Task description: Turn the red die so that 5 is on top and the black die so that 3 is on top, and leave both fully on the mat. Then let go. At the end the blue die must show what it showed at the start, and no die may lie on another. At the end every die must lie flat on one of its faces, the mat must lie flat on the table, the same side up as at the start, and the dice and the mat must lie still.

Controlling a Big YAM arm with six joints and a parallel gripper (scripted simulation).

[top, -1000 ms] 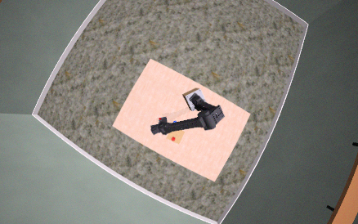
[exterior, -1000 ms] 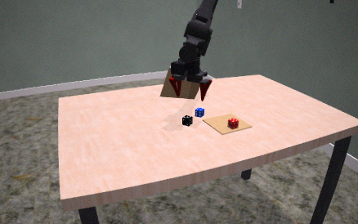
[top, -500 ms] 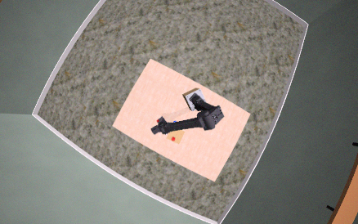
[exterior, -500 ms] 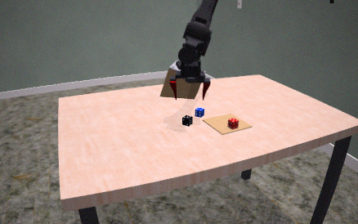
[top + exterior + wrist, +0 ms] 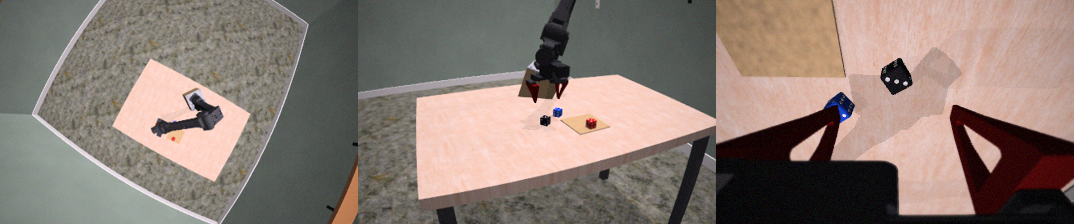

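The black die lies 9 cm below my hand. Round my hand: red die: 6 cm ahead, 15 cm to the left, 8 cm below; then blue die: 7 cm behind, 6 cm to the left, 9 cm below; then tan mat: 2 cm ahead, 15 cm to the left, 10 cm below.
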